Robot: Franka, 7 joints.
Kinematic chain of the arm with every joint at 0, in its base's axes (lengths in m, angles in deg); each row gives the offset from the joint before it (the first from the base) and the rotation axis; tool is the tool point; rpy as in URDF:
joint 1: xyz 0 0 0.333 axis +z
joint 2: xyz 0 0 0 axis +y
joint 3: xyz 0 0 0.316 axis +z
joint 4: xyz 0.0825 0 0 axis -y
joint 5: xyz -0.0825 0 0.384 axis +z
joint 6: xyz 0 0 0 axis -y
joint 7: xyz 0.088 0 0 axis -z
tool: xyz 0 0 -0.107 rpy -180 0 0
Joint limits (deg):
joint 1: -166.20..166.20
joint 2: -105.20..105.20
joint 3: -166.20..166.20
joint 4: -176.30..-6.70
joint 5: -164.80..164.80
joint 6: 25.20..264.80
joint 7: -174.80..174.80
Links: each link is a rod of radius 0.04 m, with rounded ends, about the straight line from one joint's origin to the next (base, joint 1, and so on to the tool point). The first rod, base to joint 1, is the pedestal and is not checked.
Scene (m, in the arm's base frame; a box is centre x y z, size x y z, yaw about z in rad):
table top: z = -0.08
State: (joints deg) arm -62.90 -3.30 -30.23 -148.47 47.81 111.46 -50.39
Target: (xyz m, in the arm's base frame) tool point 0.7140 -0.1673 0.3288
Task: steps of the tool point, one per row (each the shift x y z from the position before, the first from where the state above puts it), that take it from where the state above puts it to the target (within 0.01 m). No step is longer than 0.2 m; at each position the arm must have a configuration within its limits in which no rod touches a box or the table.
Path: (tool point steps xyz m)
1: 0.1136 -0.0602 0.0202
2: 0.1500 -0.0129 0.0160
3: 0.1615 0.0455 0.0119
4: 0.1467 0.1018 0.0103
5: 0.1108 0.1434 0.0120

